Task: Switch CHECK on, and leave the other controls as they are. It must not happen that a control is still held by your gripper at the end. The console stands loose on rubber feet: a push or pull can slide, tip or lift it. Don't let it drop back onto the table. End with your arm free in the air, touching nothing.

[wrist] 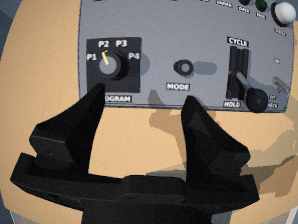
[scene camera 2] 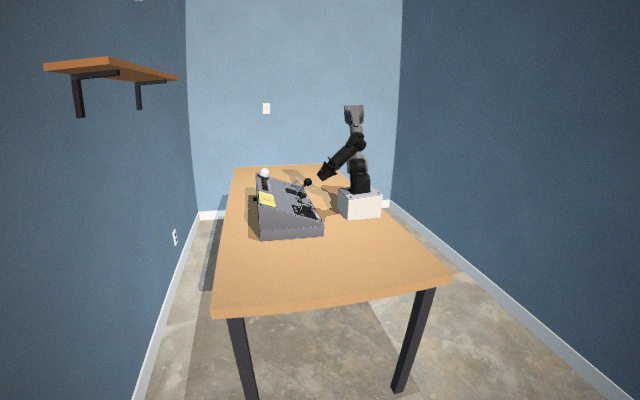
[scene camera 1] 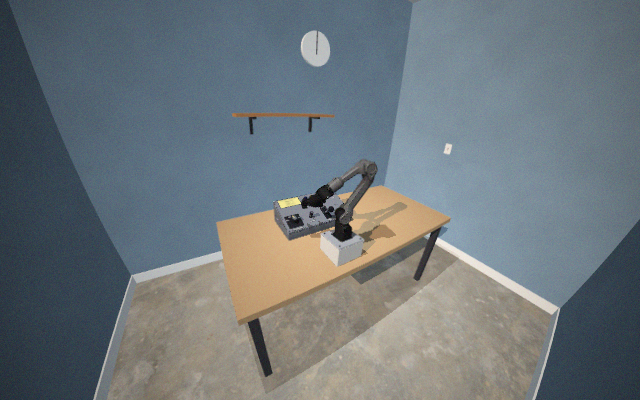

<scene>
The pictures show: the gripper and a grey console.
</scene>
